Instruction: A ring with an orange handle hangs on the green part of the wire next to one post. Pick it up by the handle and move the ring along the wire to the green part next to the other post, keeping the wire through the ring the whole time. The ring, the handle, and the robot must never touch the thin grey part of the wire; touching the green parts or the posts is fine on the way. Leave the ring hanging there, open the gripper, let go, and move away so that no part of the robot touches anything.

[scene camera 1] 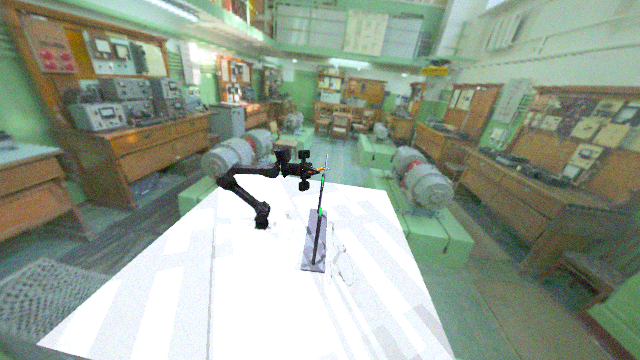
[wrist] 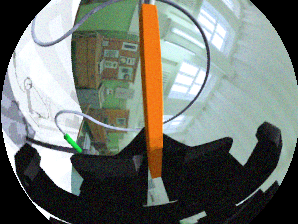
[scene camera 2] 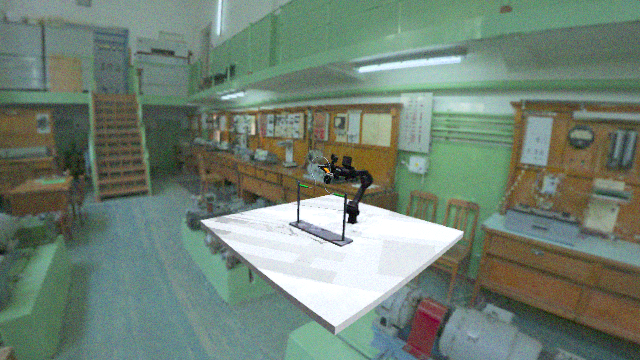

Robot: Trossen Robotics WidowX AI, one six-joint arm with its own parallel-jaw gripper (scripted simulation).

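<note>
A dark base plate [scene camera 2: 341, 240] is part of the scene, and with it the gripper [wrist: 148, 130] can be seen.
</note>
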